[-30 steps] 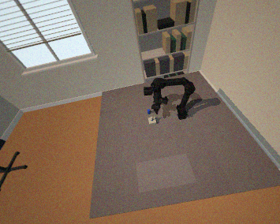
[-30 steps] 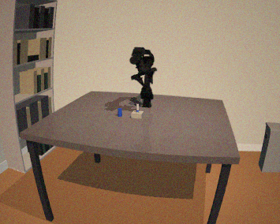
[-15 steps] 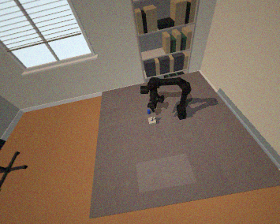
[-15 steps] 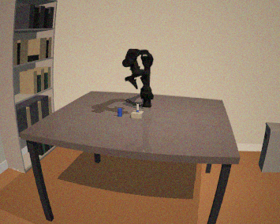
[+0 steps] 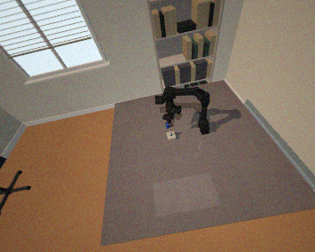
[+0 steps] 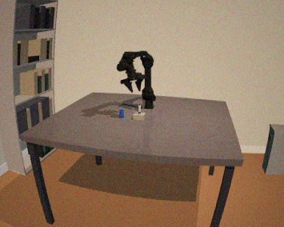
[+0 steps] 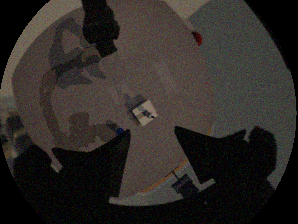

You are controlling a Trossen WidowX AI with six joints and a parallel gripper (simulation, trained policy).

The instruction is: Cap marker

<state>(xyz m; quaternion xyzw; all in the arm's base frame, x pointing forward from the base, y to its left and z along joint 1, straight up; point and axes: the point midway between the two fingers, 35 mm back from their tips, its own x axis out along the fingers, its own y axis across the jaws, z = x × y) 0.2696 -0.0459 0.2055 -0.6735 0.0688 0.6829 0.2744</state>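
The blue cap is 3 cm ahead of my gripper tip, 9 cm to the right of it and 15 cm below it. Round my gripper tip: pale holder block 2 cm ahead, 3 cm to the left, 16 cm below.
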